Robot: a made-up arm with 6 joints.
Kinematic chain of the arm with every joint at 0, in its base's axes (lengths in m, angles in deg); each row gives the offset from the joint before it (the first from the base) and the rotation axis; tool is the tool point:
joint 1: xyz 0 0 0.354 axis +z
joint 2: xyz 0 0 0 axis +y
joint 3: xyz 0 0 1.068 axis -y
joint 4: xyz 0 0 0 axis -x
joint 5: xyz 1.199 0 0 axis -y
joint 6: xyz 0 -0.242 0 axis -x
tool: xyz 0 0 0
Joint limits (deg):
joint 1: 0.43..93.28
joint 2: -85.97..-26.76
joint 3: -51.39..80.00
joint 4: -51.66..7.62
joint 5: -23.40..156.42
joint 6: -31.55..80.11
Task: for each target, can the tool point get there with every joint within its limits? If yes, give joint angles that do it. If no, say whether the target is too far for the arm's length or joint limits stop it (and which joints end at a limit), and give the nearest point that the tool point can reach.
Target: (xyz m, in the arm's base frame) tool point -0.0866 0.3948 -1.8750
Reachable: no: joint limits stop it (at a limit: joint 1, joint 2, joint 3, joint 4) | nearest point 0.1196 0.5377 0.6354 | short by 2.523 m
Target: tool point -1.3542 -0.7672 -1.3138
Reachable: no: joint limits stop it (at a limit: joint 2, joint 3, joint 4) | nearest point -1.9570 -1.1087 0.6886 | short by 2.119 m
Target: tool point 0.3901 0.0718 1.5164
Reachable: yes | joints 48.03 -48.24 -26.13 -0.06 113.52 6.76
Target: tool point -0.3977 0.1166 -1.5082
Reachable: no: joint limits stop it (at a limit: joint 1, joint 2, joint 3, joint 4) | nearest point 0.1196 0.5377 0.6354 | short by 2.245 m
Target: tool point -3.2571 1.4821 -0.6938
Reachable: no: too far | nearest point -2.2345 -0.2566 0.6886 | short by 2.445 m
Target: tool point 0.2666 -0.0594 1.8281
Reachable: yes | joints 26.72 -45.34 -0.62 -44.40 136.30 68.57
